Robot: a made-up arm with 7 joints.
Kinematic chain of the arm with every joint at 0, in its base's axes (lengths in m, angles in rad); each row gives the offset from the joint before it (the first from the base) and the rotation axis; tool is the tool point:
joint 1: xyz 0 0 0.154 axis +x
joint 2: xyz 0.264 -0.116 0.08 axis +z
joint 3: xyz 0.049 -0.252 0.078 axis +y
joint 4: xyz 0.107 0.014 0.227 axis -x
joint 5: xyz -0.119 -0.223 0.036 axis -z
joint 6: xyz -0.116 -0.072 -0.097 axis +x
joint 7: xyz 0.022 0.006 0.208 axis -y
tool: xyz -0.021 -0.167 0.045
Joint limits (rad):
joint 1: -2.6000..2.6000
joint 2: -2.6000..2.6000
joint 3: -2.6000..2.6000
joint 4: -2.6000..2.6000
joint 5: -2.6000..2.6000
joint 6: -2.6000..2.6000
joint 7: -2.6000..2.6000
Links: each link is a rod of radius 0.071 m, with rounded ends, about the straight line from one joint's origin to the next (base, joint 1, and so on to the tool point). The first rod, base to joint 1, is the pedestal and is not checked.
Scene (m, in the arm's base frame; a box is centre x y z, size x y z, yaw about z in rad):
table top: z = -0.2
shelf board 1: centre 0.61 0.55 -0 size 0.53 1.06 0.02 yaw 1.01
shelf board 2: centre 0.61 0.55 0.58 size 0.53 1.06 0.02 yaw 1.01
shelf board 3: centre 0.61 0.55 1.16 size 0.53 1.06 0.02 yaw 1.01
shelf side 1: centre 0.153 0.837 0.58 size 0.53 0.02 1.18 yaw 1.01
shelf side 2: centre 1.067 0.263 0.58 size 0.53 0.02 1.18 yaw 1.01
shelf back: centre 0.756 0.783 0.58 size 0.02 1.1 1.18 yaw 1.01
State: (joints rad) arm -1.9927 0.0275 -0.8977 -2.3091 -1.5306 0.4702 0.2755
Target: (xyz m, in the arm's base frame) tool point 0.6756 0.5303 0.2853
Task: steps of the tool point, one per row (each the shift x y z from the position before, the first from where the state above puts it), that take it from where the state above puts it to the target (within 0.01 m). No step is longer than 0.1 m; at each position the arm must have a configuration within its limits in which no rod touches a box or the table.
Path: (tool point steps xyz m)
1: 0.0340 0.0102 0.0420
2: 0.0275 0.0312 0.0377
3: 0.0195 0.0494 0.0275
4: 0.0104 0.0633 0.0131

